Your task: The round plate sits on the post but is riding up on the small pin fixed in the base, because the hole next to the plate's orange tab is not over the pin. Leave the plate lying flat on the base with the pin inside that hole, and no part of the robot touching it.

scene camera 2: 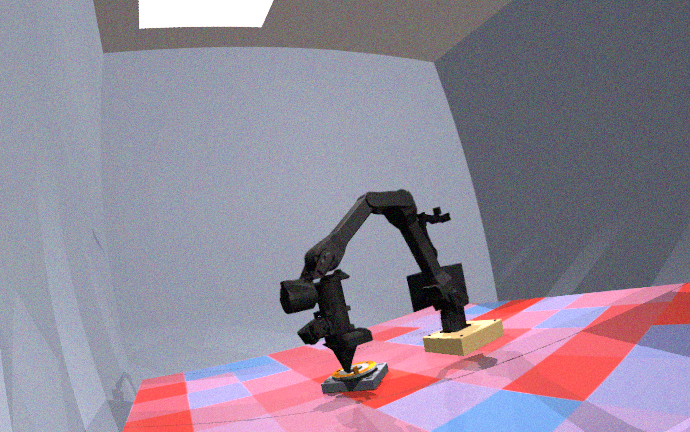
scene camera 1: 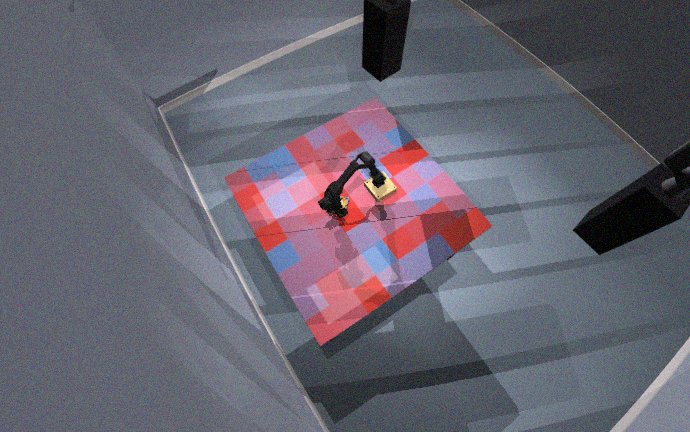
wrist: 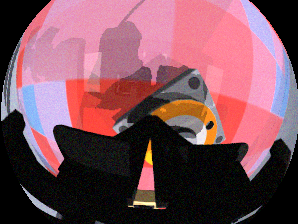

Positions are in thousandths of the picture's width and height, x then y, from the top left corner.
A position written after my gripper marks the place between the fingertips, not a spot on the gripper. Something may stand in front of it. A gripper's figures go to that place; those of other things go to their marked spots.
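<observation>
My gripper (wrist: 508,533) is 10 cm from the lens. A round plate (wrist: 636,507) is 12 cm from the lens, and I find that a dark square base (wrist: 639,377) is also 12 cm from the lens.
</observation>
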